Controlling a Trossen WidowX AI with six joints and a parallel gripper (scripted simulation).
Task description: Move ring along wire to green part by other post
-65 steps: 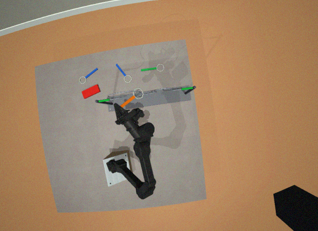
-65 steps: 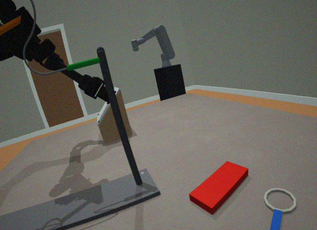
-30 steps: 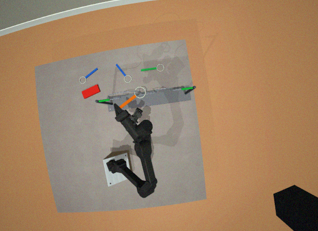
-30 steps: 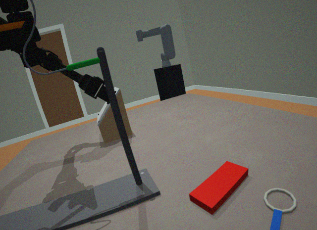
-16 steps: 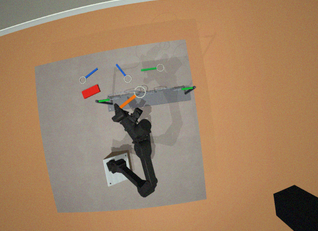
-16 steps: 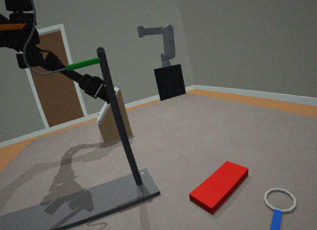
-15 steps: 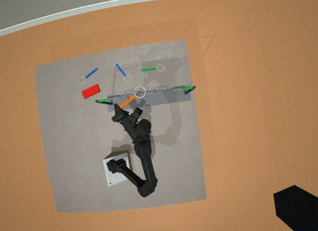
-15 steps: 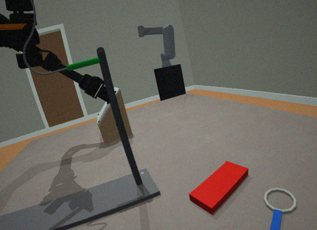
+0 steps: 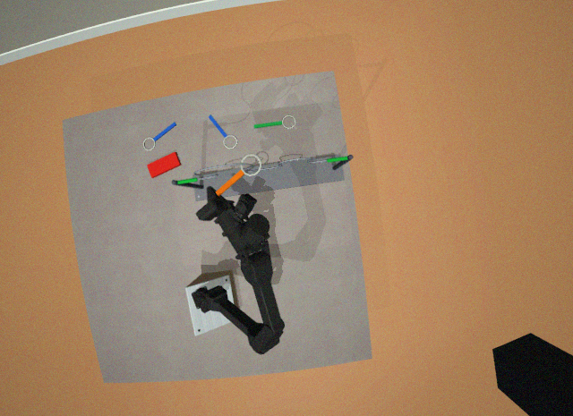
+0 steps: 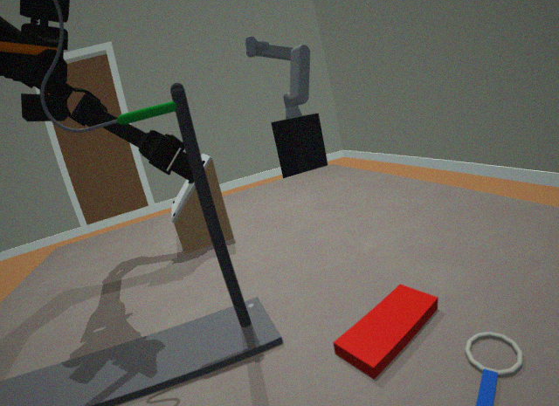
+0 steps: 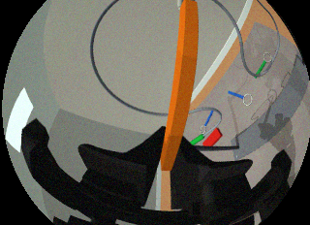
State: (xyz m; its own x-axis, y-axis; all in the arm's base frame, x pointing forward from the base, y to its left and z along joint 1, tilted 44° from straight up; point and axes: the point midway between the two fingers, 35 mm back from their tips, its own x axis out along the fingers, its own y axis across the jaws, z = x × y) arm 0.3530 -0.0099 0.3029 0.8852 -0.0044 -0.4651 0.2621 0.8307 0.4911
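Now: gripper tip 1 cm short of the ring with orange handle, 9 cm to the left of it and 2 cm below it. From my gripper tip the other things lie so: green-handled ring 23 cm ahead, 25 cm to the right, 43 cm below; then red block 20 cm ahead, 27 cm to the left, 42 cm below.
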